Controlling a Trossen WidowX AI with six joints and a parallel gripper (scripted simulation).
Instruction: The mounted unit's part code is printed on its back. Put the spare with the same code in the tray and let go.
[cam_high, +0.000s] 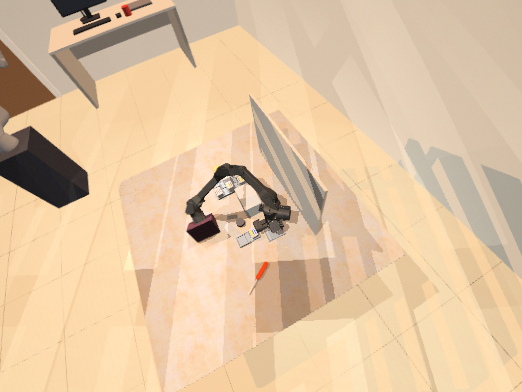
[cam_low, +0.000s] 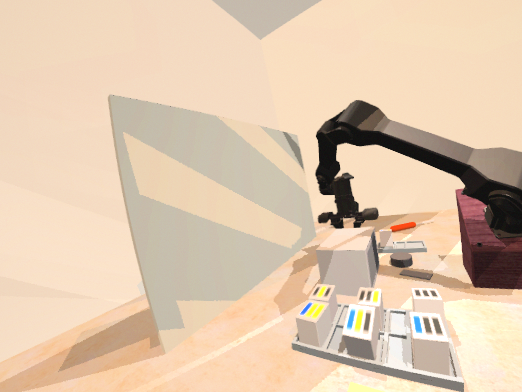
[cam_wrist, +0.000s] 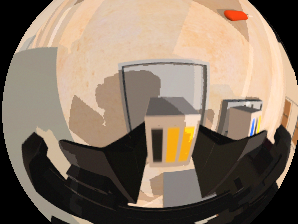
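Now: gripper tip 20 mm below the spare block. The rest, counted from my gripper tip: black puck 140 mm behind, 120 mm to the left, 10 mm below; grey holder 140 mm behind, 20 mm to the left, 20 mm below; grey tray 20 mm below.
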